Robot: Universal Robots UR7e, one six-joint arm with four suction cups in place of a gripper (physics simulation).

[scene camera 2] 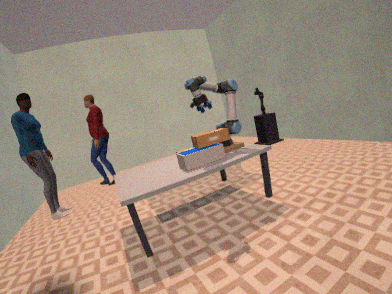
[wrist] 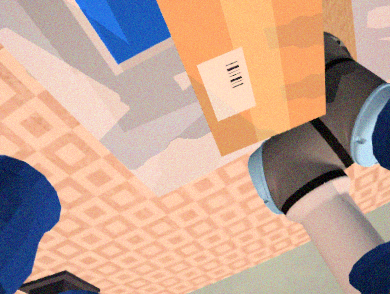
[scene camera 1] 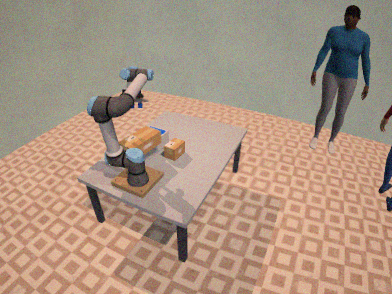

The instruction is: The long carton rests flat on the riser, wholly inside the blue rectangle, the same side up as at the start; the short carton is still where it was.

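Places are measured from the arm's base along level axes (x ahead, y left, z up), in centimetres.
Pixels of known places: hand, tool point: (scene camera 2: pixel 204 109) (wrist: pixel 225 244); arm's base, link origin: (scene camera 2: pixel 226 144) (scene camera 1: pixel 138 179).
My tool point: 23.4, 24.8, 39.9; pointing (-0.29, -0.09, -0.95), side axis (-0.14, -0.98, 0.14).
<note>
For each thing: its top centre in the pictures, then the offset to it from my tool point, as dx, dy, dz. Level surfaces: height alone.
- long carton, top centre: (wrist: pixel 252 28) (scene camera 1: pixel 139 136) (scene camera 2: pixel 209 132) -2.3, -8.9, -21.0
- riser, top centre: (scene camera 1: pixel 146 137) (scene camera 2: pixel 199 148) +12.9, -0.6, -31.3
- short carton, top centre: (scene camera 1: pixel 174 143) +20.1, -23.8, -33.0
- grey table, surface height: dz -43.3
The long carton (scene camera 1: pixel 145 141) (scene camera 2: pixel 210 138) (wrist: pixel 270 65) lies flat beside the riser, not on it; its barcode label shows in the wrist view. The riser (scene camera 2: pixel 202 160) is a pale box with a blue rectangle (scene camera 1: pixel 157 131) (scene camera 2: pixel 200 150) (wrist: pixel 125 30) on top; in scene camera 1 the long carton partly hides it. The short carton (scene camera 1: pixel 174 149) stands on the table, apart from the long one; I cannot make it out clearly in scene camera 2. My gripper (scene camera 1: pixel 136 105) (scene camera 2: pixel 202 108) is open, high above table height, touching neither carton. Its dark blue cups edge the wrist view.
The arm base stands on a wooden plate (scene camera 1: pixel 120 182) on the grey table (scene camera 1: pixel 210 135) (scene camera 2: pixel 150 181). A person in teal (scene camera 1: pixel 345 55) (scene camera 2: pixel 32 132) and one in red (scene camera 2: pixel 97 120) stand away from the table. A black pedestal (scene camera 2: pixel 266 127) stands behind the table.
</note>
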